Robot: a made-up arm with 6 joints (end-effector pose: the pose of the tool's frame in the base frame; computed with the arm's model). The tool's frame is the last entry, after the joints.
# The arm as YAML. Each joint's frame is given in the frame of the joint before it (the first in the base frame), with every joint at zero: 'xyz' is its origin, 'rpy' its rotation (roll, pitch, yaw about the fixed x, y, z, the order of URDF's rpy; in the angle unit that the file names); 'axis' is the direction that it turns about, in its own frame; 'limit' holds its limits. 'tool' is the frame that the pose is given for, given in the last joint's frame.
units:
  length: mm
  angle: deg
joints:
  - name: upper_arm
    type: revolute
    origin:
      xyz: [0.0, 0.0, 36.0]
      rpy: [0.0, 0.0, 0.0]
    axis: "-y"
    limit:
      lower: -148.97
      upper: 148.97
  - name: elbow
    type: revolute
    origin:
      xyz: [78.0, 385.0, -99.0]
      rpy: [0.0, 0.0, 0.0]
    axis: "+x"
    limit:
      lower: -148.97
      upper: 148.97
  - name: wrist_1
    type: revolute
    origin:
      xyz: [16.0, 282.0, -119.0]
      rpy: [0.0, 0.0, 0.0]
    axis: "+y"
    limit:
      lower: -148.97
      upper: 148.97
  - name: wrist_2
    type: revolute
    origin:
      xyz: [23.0, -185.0, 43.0]
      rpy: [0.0, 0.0, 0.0]
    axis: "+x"
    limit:
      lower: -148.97
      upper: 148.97
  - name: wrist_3
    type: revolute
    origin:
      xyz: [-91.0, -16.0, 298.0]
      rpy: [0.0, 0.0, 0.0]
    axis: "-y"
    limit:
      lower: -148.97
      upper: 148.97
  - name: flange
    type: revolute
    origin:
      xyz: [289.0, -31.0, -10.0]
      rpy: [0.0, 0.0, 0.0]
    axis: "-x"
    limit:
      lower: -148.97
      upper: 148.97
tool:
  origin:
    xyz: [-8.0, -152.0, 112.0]
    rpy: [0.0, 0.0, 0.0]
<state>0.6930 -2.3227 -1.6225 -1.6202 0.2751 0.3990</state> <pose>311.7 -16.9 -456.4 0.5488 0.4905 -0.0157 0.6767</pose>
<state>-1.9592 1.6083 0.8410 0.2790 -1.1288 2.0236</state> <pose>-19.8 487.7 -266.7 0.6727 0.3460 0.4254 0.4968</pose>
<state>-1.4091 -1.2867 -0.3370 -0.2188 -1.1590 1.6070</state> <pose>-225.5 487.0 -218.8 0.7030 -0.3293 -0.5845 0.2363</pose>
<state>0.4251 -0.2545 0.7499 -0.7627 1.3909 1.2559</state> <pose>210.5 980.4 251.5 -0.7481 -0.5135 -0.0120 0.4202</pose>
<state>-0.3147 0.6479 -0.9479 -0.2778 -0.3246 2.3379</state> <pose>97.8 511.1 236.4 -0.8178 0.1427 -0.1833 0.5265</pose>
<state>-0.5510 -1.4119 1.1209 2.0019 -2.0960 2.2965</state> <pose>84.1 496.1 -114.5 -0.0217 0.5022 0.6164 0.6061</pose>
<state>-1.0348 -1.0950 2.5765 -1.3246 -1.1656 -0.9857</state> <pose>-122.8 118.1 -335.7 0.6168 -0.5023 0.1645 0.5832</pose>
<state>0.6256 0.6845 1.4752 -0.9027 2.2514 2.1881</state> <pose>14.3 701.6 538.4 -0.3672 -0.6509 -0.4146 0.5192</pose>
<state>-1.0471 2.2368 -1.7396 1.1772 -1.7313 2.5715</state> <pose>121.5 527.6 179.6 -0.4015 0.0857 -0.2390 0.8800</pose>
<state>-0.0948 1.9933 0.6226 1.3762 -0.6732 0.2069</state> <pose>223.6 743.6 -96.0 -0.8969 -0.1917 -0.3807 0.1177</pose>
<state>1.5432 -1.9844 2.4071 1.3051 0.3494 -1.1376</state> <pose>-216.4 290.7 -91.1 -0.4339 0.7162 0.5356 0.1089</pose>
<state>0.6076 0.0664 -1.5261 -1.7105 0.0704 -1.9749</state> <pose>-24.9 609.9 52.9 0.0635 -0.8654 0.1174 0.4830</pose>
